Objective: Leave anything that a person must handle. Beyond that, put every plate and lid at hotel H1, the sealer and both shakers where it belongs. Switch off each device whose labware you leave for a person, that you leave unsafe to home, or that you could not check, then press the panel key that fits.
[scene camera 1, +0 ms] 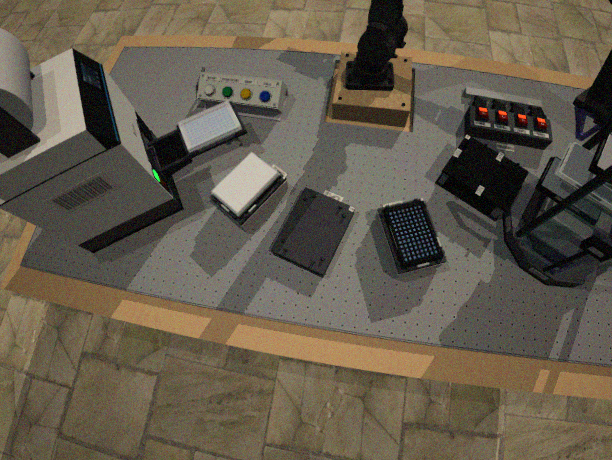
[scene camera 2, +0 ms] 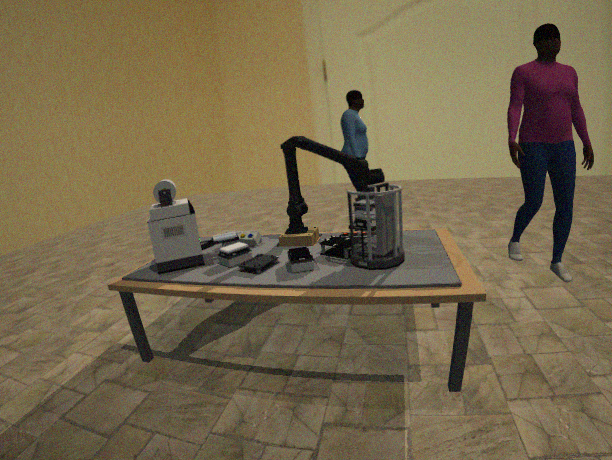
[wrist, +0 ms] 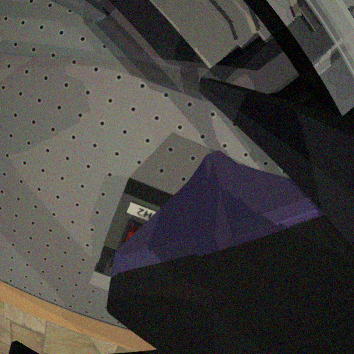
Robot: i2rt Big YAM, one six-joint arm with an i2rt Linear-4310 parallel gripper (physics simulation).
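Places are measured from the arm's base along level axes (x ahead, y left, z up), in millimetres.
Pixels of known places: gripper, fingertip midpoint: [scene camera 1: 578,139] [wrist: 216,163]; arm's base, origin of the base link: [scene camera 1: 369,77] [scene camera 2: 297,231].
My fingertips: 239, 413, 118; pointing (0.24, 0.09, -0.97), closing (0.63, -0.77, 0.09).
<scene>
Ahead of a thing's pixels: the offset from my fingertips to its top centre, as dx, dy, dz.
My gripper [scene camera 1: 581,134] [wrist: 215,155] is shut and empty, purple tips beside the switch box {-175, -53, -115} [scene camera 1: 507,125] [wrist: 115,225]. In the wrist view the tips partly hide its end, where a label ending in "H2" and a bit of red switch show. The sealer {+97, -1000, +288} [scene camera 1: 85,150] [scene camera 2: 175,232] has a pale plate {-36, -774, -59} [scene camera 1: 210,126] on its extended tray. A plate with a white lid {+93, -675, -86} [scene camera 1: 247,184] [scene camera 2: 234,248] and a black well plate {+180, -326, -99} [scene camera 1: 412,232] [scene camera 2: 300,255] each sit on a low base. The key panel {-189, -739, -84} [scene camera 1: 240,102] has white, green, yellow and blue keys. The round hotel tower {+141, +21, +178} [scene camera 1: 540,272] [scene camera 2: 390,225] holds labware.
A dark flat device {+172, -526, -127} [scene camera 1: 314,231] [scene camera 2: 258,263] lies between the two plates. A black device with white labels {+24, -153, -92} [scene camera 1: 482,177] [scene camera 2: 337,246] lies between switch box and tower. The arm's wooden base [scene camera 1: 372,110] [scene camera 2: 299,239] stands at the back. Two people stand beyond the table.
</scene>
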